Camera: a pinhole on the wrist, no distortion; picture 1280 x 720 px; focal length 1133.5 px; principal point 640.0 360.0 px. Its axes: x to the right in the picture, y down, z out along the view. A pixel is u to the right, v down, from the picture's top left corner.
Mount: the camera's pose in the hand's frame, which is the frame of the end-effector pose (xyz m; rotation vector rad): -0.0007 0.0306 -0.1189 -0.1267 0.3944 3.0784
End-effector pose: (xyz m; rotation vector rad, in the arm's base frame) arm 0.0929 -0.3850 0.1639 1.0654 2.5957 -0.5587
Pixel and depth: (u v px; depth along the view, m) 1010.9 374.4 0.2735
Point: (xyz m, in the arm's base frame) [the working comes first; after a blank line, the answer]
In the camera's frame: 0.0895 0.0035 0.2735

0.2550 -0.4502 0.0611
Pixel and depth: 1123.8 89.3 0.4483
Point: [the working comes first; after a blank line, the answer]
In the camera's frame: 0.1913 -0.1071 0.4483

0.4551 -0.4762 -0.0504
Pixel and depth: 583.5 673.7 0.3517
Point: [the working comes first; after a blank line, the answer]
In the camera's frame: -0.0175 0.0973 0.3517

0.1476 -0.4884 -0.0546
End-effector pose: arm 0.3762 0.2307 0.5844 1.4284 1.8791 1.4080
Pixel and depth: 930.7 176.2 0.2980
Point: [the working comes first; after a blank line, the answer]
In the camera's frame: 0.0764 -0.0483 0.2980

0.6069 0.2124 0.6322
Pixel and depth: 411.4 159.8 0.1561
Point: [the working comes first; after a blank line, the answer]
In the camera's frame: -0.0315 -0.0276 0.1561

0.4361 0.2590 0.6617
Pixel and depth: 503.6 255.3 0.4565
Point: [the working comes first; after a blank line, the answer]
In the camera's frame: -0.0549 -0.0422 0.4565

0.7023 0.3945 0.6195
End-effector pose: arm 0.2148 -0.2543 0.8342 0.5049 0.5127 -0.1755
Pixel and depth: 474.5 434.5 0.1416
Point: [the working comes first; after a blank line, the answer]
In the camera's frame: -0.0207 0.0093 0.1416

0.2476 -0.2164 0.8699
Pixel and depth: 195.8 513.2 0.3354
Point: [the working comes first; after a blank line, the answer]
In the camera's frame: -0.1314 0.0453 0.3354

0.4188 -0.3132 0.9814
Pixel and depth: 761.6 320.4 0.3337
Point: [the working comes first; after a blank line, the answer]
In the camera's frame: 0.0358 -0.0117 0.3337

0.2818 -0.2413 1.0667
